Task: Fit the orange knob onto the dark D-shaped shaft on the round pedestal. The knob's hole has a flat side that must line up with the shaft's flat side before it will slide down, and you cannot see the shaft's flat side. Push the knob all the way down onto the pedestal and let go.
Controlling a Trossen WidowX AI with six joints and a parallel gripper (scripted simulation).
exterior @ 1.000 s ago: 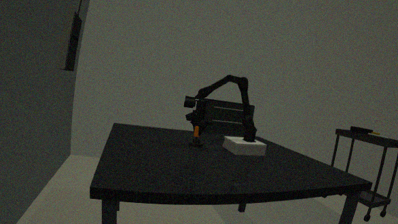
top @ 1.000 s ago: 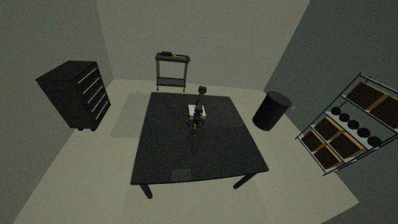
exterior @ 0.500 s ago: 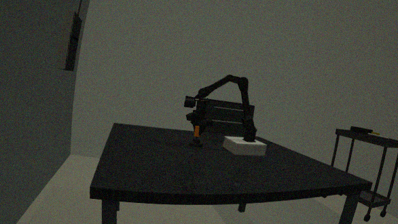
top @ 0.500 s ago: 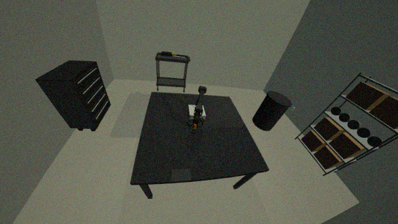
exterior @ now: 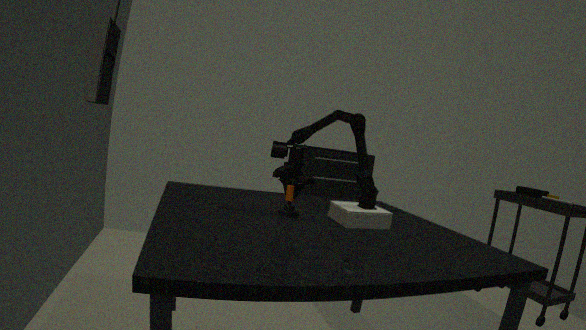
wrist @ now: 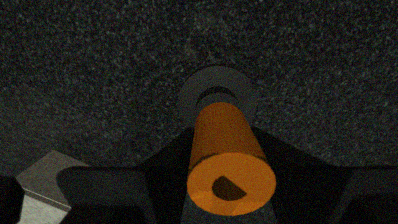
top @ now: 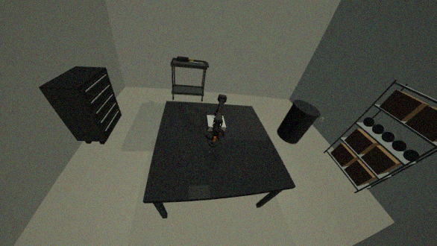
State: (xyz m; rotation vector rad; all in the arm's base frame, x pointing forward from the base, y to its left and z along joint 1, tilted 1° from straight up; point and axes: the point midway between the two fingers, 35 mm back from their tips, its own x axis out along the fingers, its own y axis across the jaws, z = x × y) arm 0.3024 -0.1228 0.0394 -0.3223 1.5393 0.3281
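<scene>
The orange knob is 2 cm above my gripper tip. Also, from my gripper tip: round pedestal 4 cm below.
</scene>
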